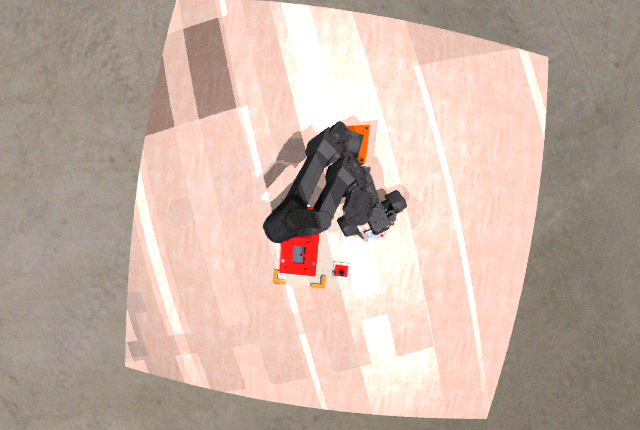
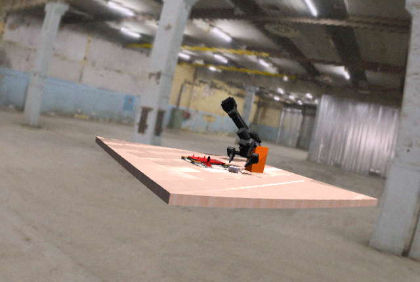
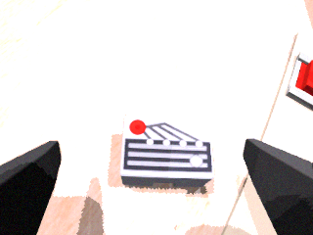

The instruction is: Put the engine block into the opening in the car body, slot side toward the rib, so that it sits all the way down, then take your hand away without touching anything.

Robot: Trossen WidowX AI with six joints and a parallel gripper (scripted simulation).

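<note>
The grey engine block is 3 cm below my gripper tip, 1 cm to the right of it and 1 cm ahead of it.
</note>
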